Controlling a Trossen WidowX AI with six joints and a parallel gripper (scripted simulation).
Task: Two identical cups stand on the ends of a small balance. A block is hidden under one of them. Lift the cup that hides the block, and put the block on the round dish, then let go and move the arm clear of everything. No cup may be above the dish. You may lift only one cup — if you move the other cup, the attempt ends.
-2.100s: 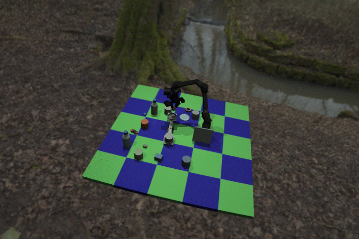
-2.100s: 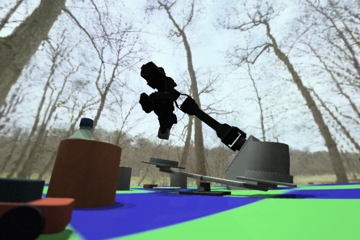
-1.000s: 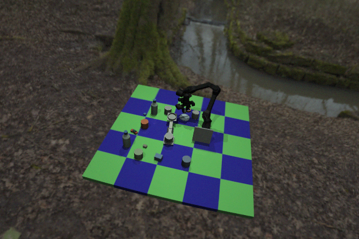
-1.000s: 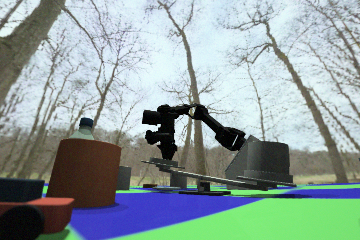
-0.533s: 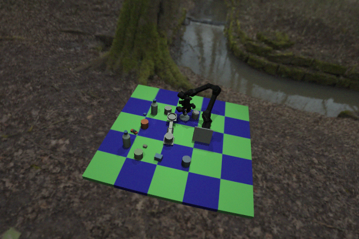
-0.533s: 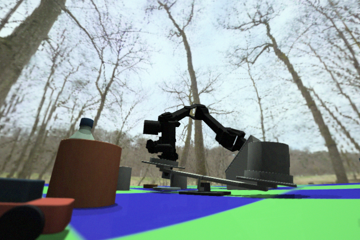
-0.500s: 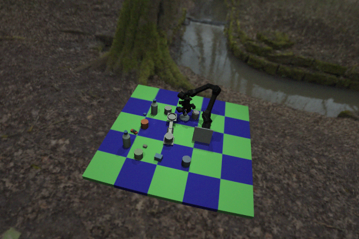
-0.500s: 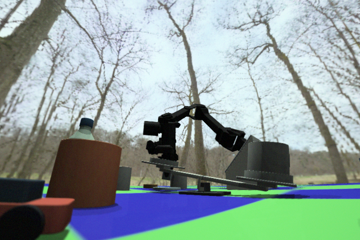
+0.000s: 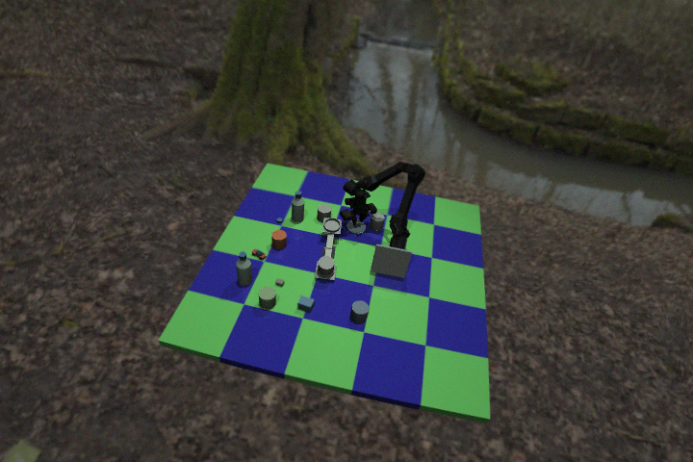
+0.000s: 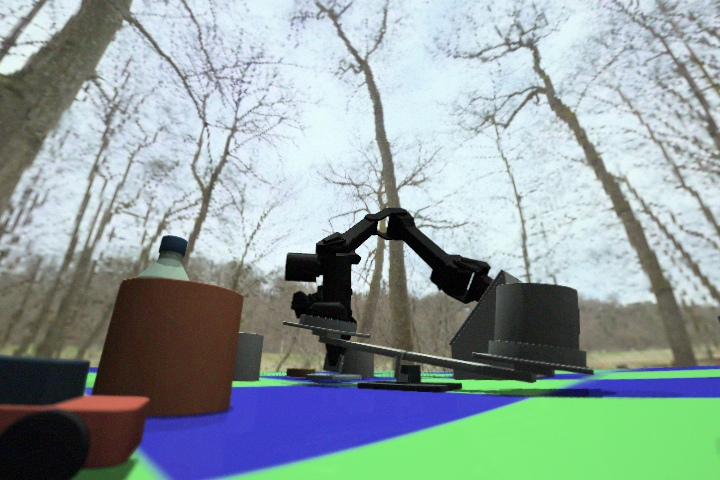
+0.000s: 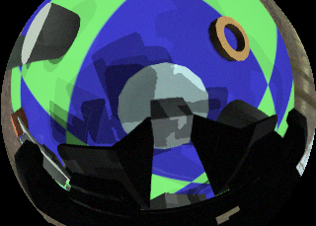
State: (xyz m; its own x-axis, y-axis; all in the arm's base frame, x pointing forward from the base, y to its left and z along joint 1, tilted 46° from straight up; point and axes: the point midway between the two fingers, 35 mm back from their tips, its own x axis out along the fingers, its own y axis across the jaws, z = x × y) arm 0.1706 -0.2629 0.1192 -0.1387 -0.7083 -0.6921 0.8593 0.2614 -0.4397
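The pale round dish lies 2 cm below my gripper tip. From my gripper tip the other things lie so: orange cylinder: 36 cm ahead, 18 cm to the left, 2 cm above; grey block: 1 cm above; red toy car: 45 cm ahead, 28 cm to the left, 1 cm below.
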